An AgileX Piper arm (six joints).
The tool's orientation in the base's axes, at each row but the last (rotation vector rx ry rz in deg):
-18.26, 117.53, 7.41
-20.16, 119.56, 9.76
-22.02, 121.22, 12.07
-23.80, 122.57, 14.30
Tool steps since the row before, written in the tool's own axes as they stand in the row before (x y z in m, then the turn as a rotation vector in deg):
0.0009, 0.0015, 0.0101, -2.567, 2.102, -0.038
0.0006, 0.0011, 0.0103, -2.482, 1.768, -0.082
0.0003, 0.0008, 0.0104, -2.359, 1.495, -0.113
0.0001, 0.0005, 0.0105, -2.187, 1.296, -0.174
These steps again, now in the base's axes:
0.0077, 0.0036, -0.0057, 0.543, 2.446, 2.176
0.0078, 0.0036, -0.0058, 0.571, 2.102, 2.133
0.0077, 0.0038, -0.0059, 0.581, 1.814, 2.046
0.0077, 0.0039, -0.0060, 0.521, 1.576, 1.934

